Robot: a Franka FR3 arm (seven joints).
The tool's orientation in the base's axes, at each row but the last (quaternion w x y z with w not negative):
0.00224 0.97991 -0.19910 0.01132
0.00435 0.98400 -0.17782 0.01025
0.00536 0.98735 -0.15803 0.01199
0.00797 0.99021 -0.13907 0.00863
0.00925 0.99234 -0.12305 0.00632
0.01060 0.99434 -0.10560 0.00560
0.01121 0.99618 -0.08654 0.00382
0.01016 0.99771 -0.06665 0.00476
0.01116 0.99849 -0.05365 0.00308
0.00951 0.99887 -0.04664 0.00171
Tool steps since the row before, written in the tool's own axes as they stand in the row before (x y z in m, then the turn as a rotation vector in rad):
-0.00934 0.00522 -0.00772 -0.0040 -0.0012 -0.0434
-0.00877 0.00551 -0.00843 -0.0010 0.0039 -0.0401
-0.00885 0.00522 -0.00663 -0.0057 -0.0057 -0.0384
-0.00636 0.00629 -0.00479 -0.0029 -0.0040 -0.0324
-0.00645 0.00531 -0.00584 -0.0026 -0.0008 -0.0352
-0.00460 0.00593 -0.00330 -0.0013 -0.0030 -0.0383
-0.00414 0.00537 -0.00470 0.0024 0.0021 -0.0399
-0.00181 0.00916 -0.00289 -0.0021 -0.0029 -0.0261
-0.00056 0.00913 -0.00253 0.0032 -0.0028 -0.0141
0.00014 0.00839 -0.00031 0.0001 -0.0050 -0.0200
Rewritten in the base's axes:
-0.01080 -0.00109 0.00750 -0.0041 0.0031 0.0433
-0.01030 -0.00199 0.00826 -0.0030 -0.0028 0.0401
-0.01018 -0.00210 0.00644 -0.0045 0.0077 0.0382
-0.00792 -0.00421 0.00475 -0.0022 0.0052 0.0323
-0.00761 -0.00346 0.00583 -0.0027 0.0021 0.0351
-0.00577 -0.00476 0.00336 -0.0010 0.0041 0.0382
-0.00503 -0.00447 0.00478 0.0018 -0.0016 0.0400
-0.00304 -0.00878 0.00305 -0.0019 0.0037 0.0260
-0.00155 -0.00896 0.00273 0.0034 0.0028 0.0141
-0.00064 -0.00836 0.00047 0.0005 0.0054 0.0199

